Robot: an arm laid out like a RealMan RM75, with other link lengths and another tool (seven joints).
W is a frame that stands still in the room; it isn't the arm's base.
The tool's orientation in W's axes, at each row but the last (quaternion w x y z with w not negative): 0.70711 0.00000 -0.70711 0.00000; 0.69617 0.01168 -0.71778 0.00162; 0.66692 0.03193 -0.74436 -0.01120; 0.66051 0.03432 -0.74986 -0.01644; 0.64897 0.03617 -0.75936 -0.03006
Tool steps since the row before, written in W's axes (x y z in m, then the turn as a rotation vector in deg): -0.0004 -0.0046 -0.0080 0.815 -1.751 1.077; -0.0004 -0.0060 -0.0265 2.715 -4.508 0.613; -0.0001 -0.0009 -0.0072 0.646 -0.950 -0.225; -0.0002 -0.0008 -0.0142 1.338 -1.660 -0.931; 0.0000 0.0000 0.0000 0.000 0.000 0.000
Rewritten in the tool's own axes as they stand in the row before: -0.0080 -0.0046 0.0004 1.077 -1.751 -0.815; -0.0264 -0.0064 0.0013 0.595 -4.550 -2.648; -0.0071 -0.0013 0.0009 -0.234 -0.982 -0.592; -0.0140 -0.0018 0.0020 -0.967 -1.760 -1.174; 0.0000 0.0000 0.0000 0.000 0.000 0.000
